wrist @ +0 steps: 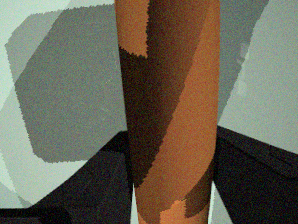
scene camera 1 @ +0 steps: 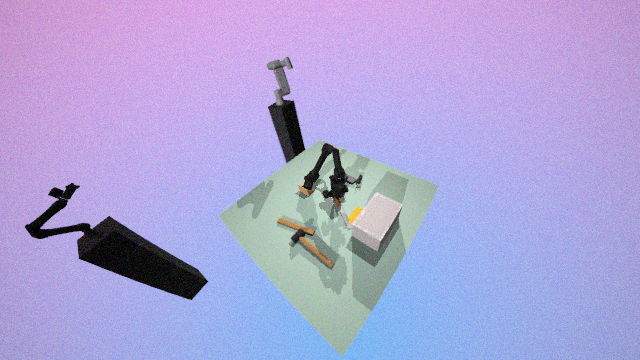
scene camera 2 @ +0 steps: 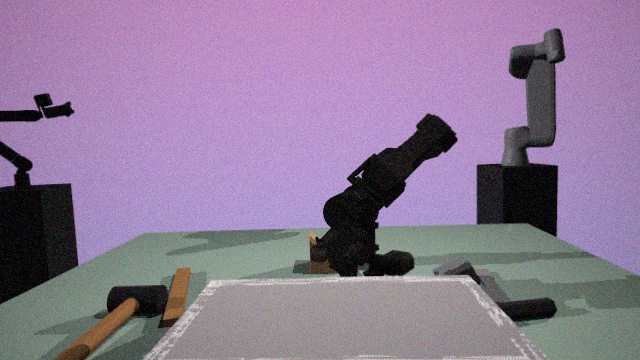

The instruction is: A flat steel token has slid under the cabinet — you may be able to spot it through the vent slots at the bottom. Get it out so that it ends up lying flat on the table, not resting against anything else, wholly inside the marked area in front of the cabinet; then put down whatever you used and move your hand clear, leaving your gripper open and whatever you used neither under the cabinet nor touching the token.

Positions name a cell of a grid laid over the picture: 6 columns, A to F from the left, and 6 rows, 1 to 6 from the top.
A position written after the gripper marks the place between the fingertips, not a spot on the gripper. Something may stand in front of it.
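The gripper (wrist: D4) is visible, and so is a flat wooden stick (scene camera 2: B6), though the stick is out of frame in the wrist view.
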